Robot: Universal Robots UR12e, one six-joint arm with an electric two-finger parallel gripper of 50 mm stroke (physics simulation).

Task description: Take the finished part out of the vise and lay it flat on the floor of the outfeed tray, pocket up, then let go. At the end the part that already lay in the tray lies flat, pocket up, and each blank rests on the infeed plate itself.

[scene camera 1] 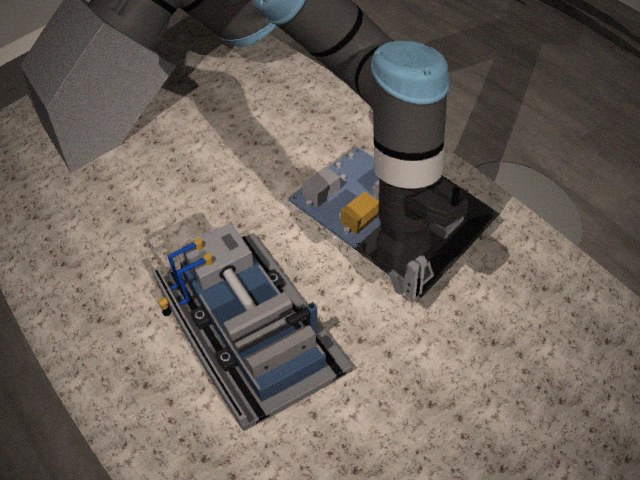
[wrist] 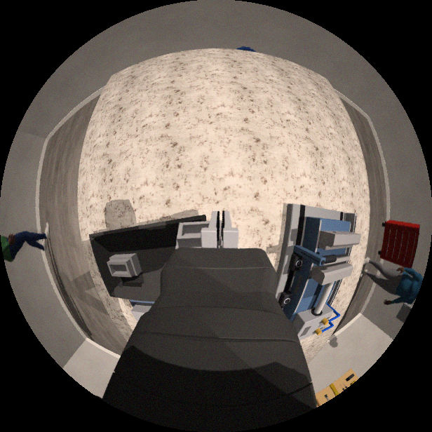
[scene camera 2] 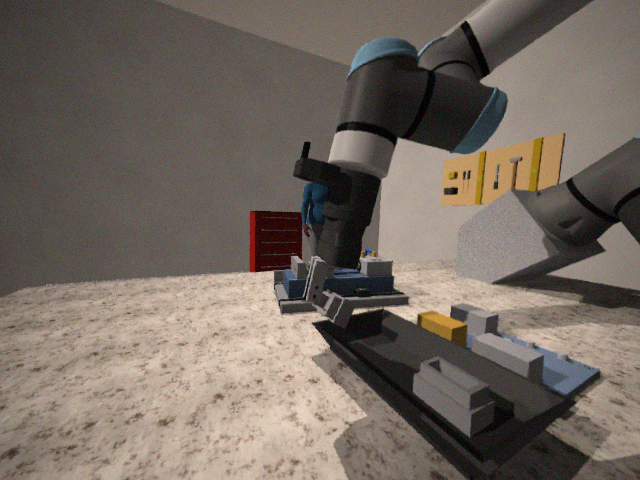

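Pixels of known places: gripper, fingertip midpoint: (scene camera 1: 412, 292) (scene camera 2: 311, 299); arm's base, origin of the base link: (scene camera 1: 121, 27) (scene camera 2: 556, 219).
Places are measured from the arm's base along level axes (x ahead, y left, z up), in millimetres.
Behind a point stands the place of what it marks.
My gripper (scene camera 1: 413, 290) {x 777, y 150, z -142 mm} (scene camera 2: 321, 300) {x 777, y 150, z -142 mm} (wrist: 220, 219) is shut on one side of the finished part (scene camera 2: 339, 310) {x 750, y 202, z -142 mm} (wrist: 192, 234), a light grey block whose open pocket shows in the wrist view. In scene camera 2 the held part is tilted at the vise-side end of the black outfeed tray (scene camera 1: 479, 212) {x 698, y 383, z -183 mm} (scene camera 2: 413, 356) {x 653, y 238, z -200 mm} (wrist: 150, 250). Whether it touches the tray is unclear; the fingers mostly hide it in scene camera 1. The other finished part (scene camera 1: 448, 226) {x 694, y 307, z -176 mm} (scene camera 2: 454, 395) {x 686, y 338, z -176 mm} (wrist: 123, 266) sits toward the tray's far end from the gripper, pocket up.
The blue infeed plate (scene camera 1: 321, 213) {x 529, y 154, z -204 mm} (scene camera 2: 573, 370) {x 461, y 305, z -204 mm} adjoins the tray. It bears a grey blank (scene camera 1: 321, 187) {x 505, y 171, z -168 mm} (scene camera 2: 473, 318) {x 505, y 196, z -177 mm} and a long grey blank (scene camera 2: 509, 356) {x 574, y 305, z -171 mm}. A yellow blank (scene camera 1: 360, 211) {x 587, y 194, z -169 mm} (scene camera 2: 442, 326) {x 592, y 222, z -171 mm} is by its tray-side edge. The vise (scene camera 1: 292, 379) {x 785, y -69, z -171 mm} (scene camera 2: 356, 284) {x 626, y -8, z -169 mm} (wrist: 310, 270) stands across from the tray.
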